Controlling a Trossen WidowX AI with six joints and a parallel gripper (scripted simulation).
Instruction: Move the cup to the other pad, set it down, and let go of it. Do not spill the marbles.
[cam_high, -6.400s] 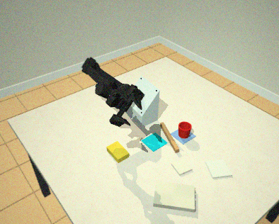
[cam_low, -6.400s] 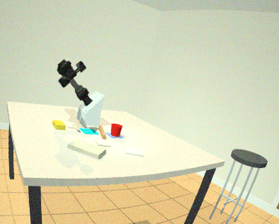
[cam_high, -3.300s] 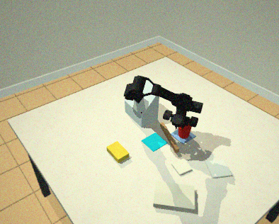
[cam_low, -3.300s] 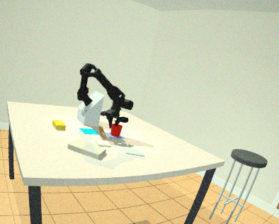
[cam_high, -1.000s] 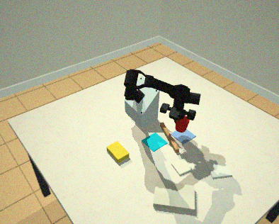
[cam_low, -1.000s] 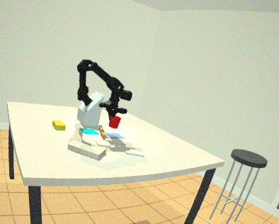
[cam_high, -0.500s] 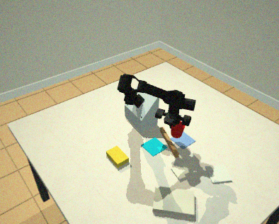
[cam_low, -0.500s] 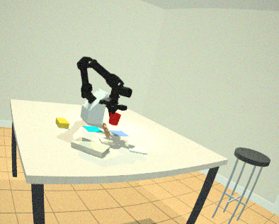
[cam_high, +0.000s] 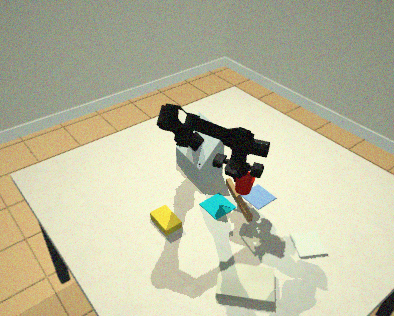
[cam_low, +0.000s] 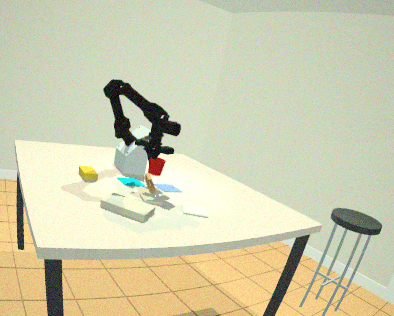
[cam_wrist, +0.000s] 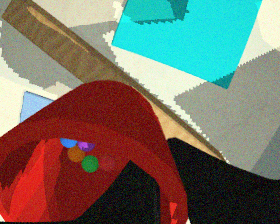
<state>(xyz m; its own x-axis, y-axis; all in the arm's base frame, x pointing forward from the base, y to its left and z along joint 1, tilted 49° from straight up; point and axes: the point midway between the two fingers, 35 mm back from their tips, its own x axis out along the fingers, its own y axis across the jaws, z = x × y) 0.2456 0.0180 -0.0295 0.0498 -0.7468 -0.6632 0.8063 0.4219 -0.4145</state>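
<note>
The teal pad lies 80 mm to the right of my gripper tip and 100 mm below it. The rest, counted from my gripper tip: red cup 20 mm ahead, 20 mm to the left; then light blue pad 40 mm ahead, 90 mm to the left, 100 mm below; then wooden stick 20 mm ahead, 90 mm below.
</note>
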